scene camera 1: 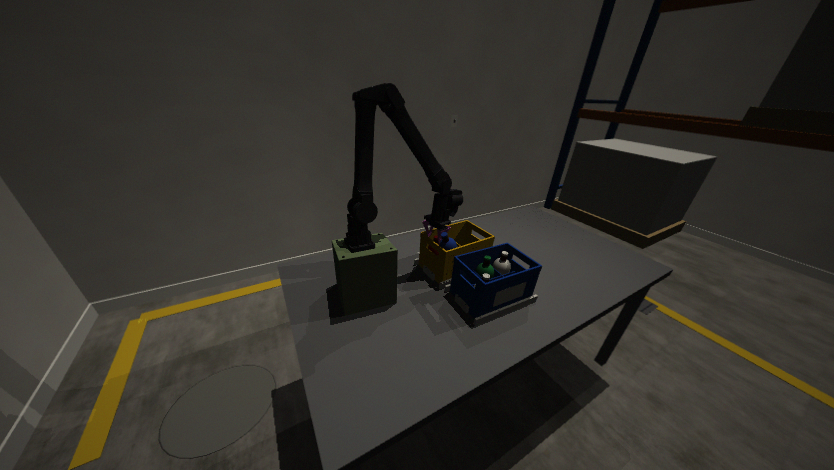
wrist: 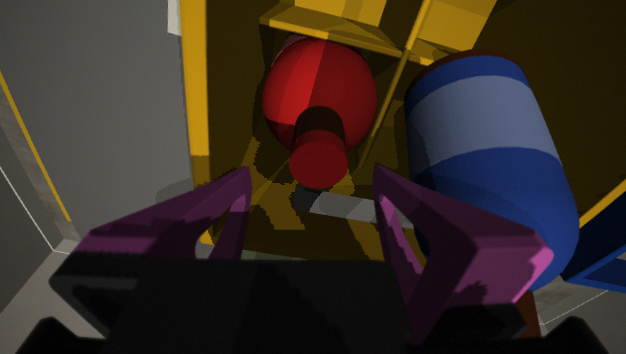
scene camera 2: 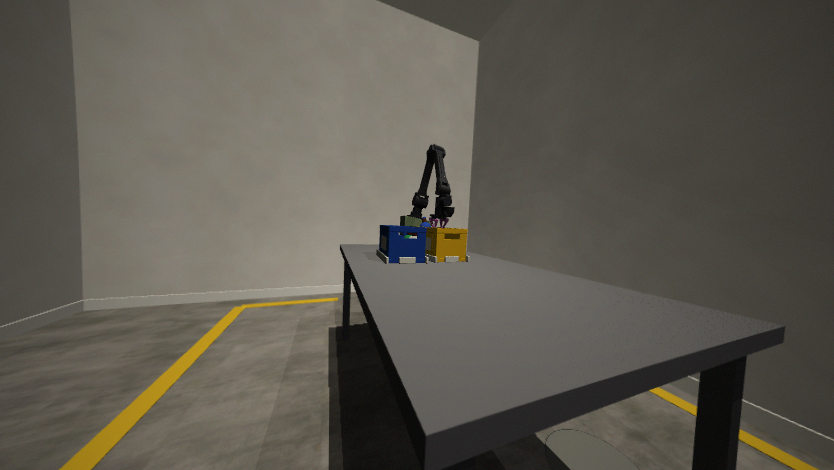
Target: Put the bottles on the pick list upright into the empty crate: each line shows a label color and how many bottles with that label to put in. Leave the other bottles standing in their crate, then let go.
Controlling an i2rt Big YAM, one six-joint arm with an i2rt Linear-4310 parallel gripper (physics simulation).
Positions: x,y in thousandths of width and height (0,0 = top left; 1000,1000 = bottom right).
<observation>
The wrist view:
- my gripper: 499,499
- blue bottle: 760,374
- red bottle: 510,281
</observation>
